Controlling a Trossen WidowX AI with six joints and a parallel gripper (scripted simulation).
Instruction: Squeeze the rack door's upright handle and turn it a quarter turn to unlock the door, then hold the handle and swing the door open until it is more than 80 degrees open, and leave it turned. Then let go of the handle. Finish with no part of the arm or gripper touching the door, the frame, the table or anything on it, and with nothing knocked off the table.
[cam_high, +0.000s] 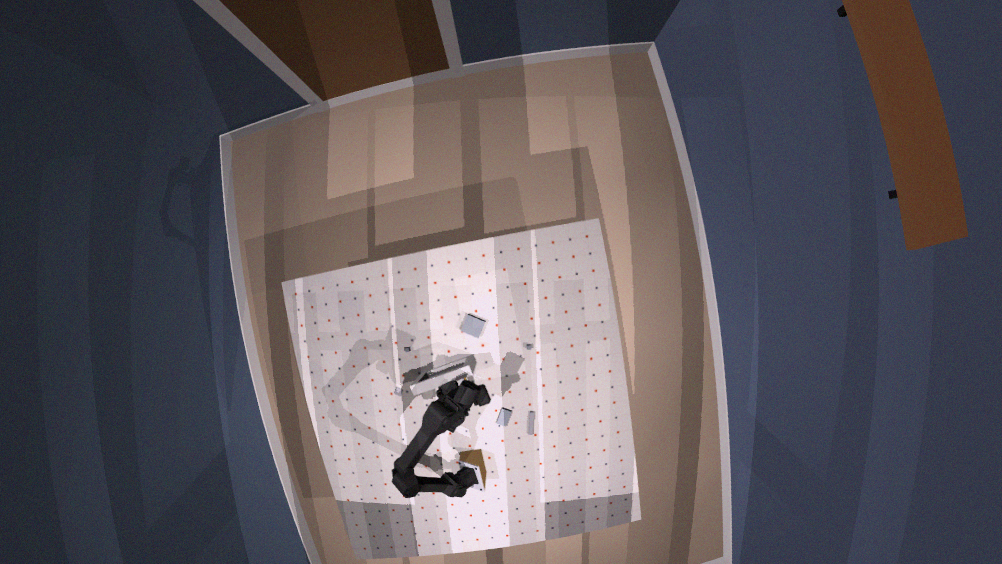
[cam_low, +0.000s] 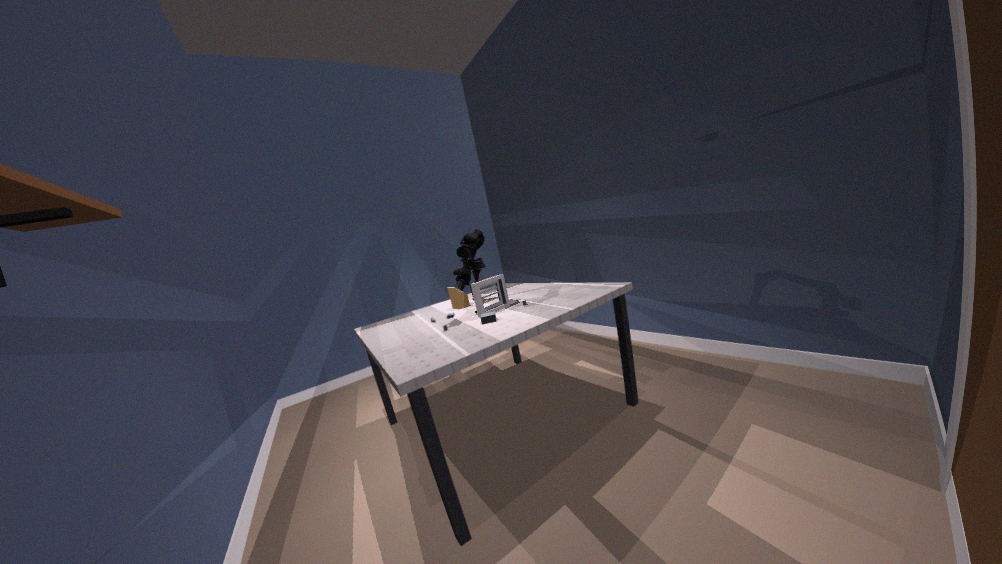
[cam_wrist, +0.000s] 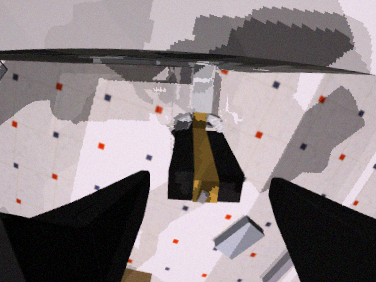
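The door handle lies 70 mm below my gripper tip and 10 mm behind it. From my gripper tip the other things lie so: thin grey bar (230 mm behind, 180 mm to the right, 160 mm below).
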